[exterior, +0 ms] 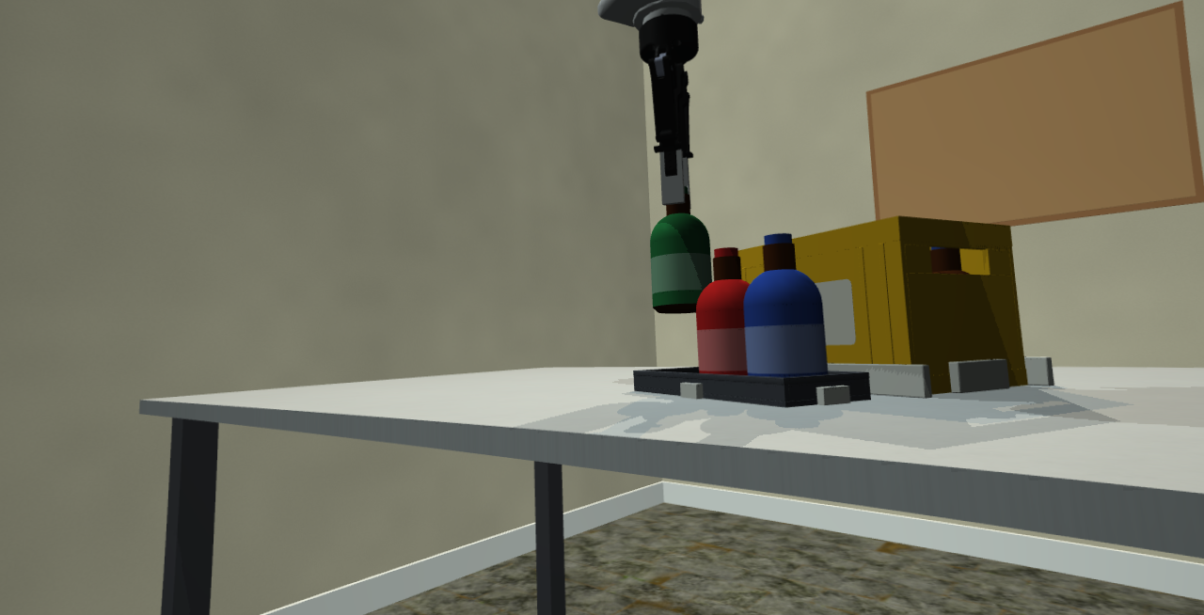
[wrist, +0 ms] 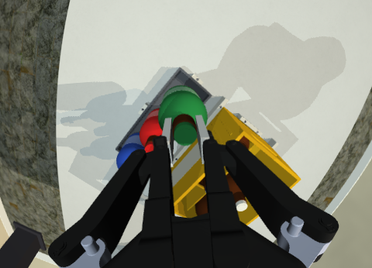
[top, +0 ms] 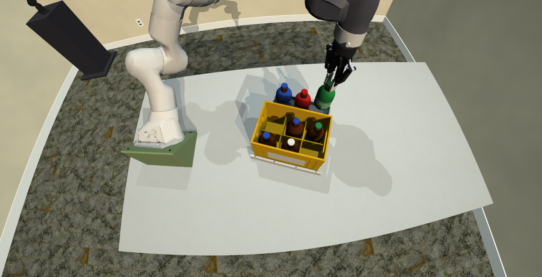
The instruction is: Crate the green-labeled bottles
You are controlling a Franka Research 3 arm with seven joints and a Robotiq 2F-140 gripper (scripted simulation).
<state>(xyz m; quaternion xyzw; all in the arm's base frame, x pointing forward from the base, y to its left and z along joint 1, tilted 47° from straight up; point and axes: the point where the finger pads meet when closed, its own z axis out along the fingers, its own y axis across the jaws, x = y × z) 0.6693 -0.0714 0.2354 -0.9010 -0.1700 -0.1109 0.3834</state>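
Right now my hand is 90 mm above the green-labeled bottle. Also, from my hand: blue-labeled bottle: 170 mm behind, 70 mm to the left, 180 mm below; then red bottle: 90 mm behind, 30 mm to the left, 180 mm below; then dark tray: 90 mm behind, 30 mm to the left, 250 mm below.
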